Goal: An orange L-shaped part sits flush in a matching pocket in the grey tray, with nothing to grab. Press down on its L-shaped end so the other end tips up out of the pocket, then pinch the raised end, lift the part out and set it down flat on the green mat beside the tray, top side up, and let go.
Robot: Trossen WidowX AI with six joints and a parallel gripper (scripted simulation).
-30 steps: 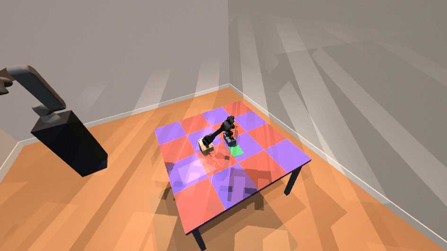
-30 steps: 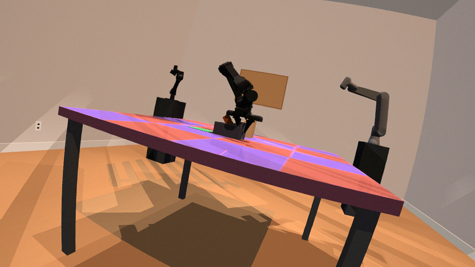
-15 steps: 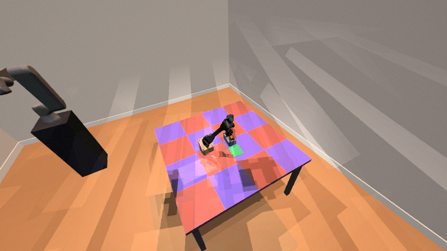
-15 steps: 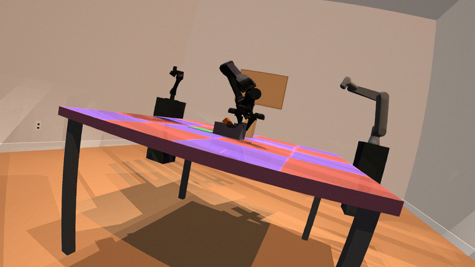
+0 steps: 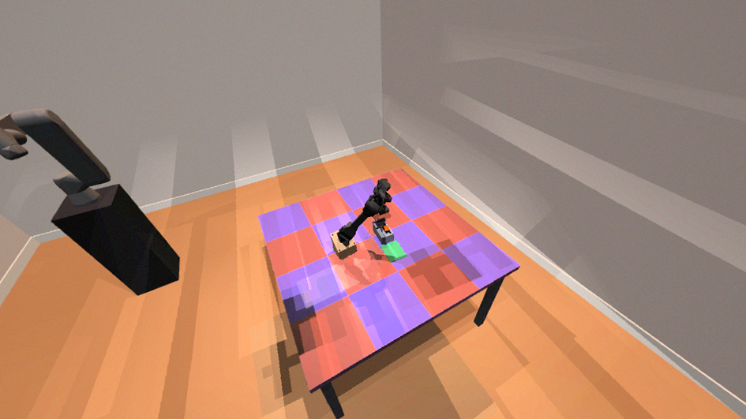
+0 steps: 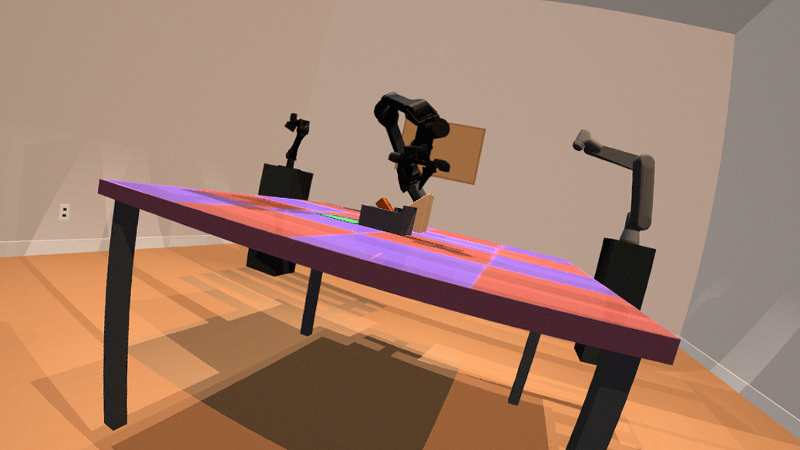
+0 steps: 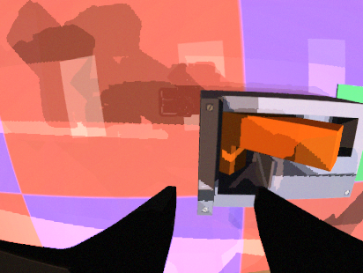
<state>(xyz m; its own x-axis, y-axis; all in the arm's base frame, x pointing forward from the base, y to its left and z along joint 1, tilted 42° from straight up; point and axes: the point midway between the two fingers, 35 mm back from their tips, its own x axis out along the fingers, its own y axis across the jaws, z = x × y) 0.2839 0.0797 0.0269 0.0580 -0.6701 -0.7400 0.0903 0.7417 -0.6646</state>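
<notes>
My gripper tip is 10 mm past the orange L-shaped part, 40 mm to the left of it and 100 mm above it.
</notes>
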